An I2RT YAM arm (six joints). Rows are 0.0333 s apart.
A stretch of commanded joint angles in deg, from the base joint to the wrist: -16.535, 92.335, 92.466, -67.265, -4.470, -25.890; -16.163, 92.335, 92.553, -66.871, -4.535, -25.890; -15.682, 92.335, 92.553, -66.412, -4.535, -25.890; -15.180, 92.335, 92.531, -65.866, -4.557, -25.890; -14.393, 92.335, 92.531, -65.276, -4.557, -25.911; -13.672, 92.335, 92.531, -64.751, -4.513, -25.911; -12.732, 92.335, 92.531, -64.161, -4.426, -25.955; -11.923, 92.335, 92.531, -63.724, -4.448, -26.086; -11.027, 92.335, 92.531, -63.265, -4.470, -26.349; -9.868, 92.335, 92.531, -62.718, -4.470, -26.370; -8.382, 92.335, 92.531, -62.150, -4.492, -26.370; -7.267, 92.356, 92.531, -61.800, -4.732, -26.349; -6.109, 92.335, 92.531, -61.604, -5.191, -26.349; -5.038, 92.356, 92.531, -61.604, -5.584, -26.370
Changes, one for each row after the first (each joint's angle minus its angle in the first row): 0.372, 0.000, 0.087, 0.394, -0.065, 0.000; 0.853, 0.000, 0.087, 0.853, -0.065, 0.000; 1.355, 0.000, 0.065, 1.399, -0.087, 0.000; 2.142, 0.000, 0.065, 1.989, -0.087, -0.021; 2.863, 0.000, 0.065, 2.514, -0.043, -0.021; 3.803, 0.000, 0.065, 3.104, 0.044, -0.065; 4.612, 0.000, 0.065, 3.541, 0.022, -0.196; 5.508, 0.000, 0.065, 4.000, 0.000, -0.459; 6.667, 0.000, 0.065, 4.547, 0.000, -0.480; 8.153, 0.000, 0.065, 5.115, -0.022, -0.480; 9.268, 0.021, 0.065, 5.465, -0.262, -0.459; 10.426, 0.000, 0.065, 5.661, -0.721, -0.459; 11.497, 0.021, 0.065, 5.661, -1.114, -0.480
